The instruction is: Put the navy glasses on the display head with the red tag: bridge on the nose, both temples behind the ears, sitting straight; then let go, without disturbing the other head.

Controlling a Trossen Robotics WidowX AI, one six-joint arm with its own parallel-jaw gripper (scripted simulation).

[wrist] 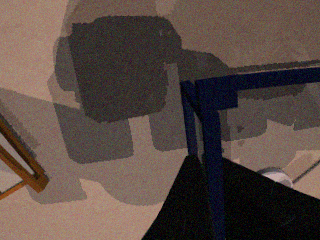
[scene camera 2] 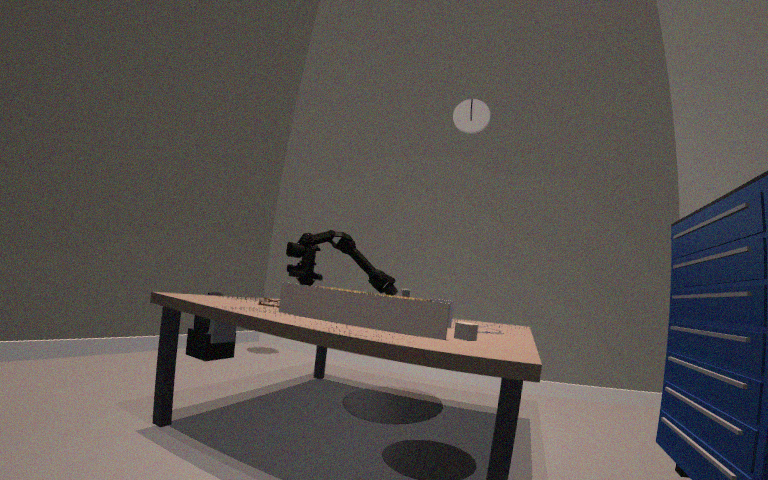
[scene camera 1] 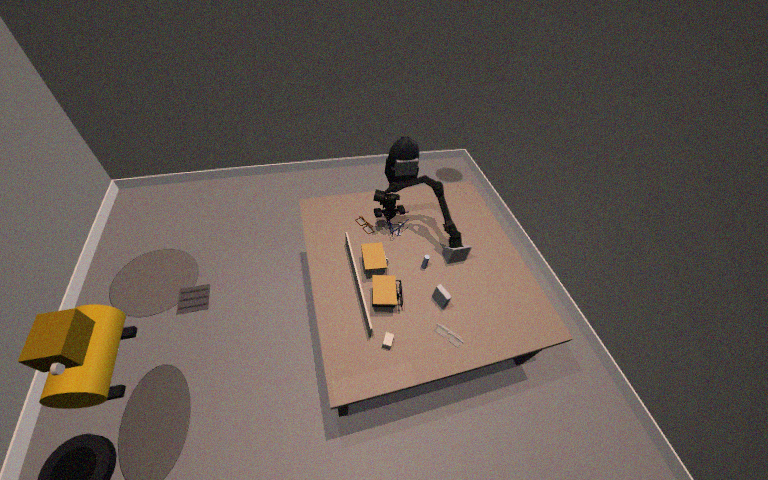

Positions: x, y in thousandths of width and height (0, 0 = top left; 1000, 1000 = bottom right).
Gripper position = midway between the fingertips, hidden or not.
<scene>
In view: the gripper (wrist: 623, 685) and a long grey board (scene camera 2: 550, 664).
</scene>
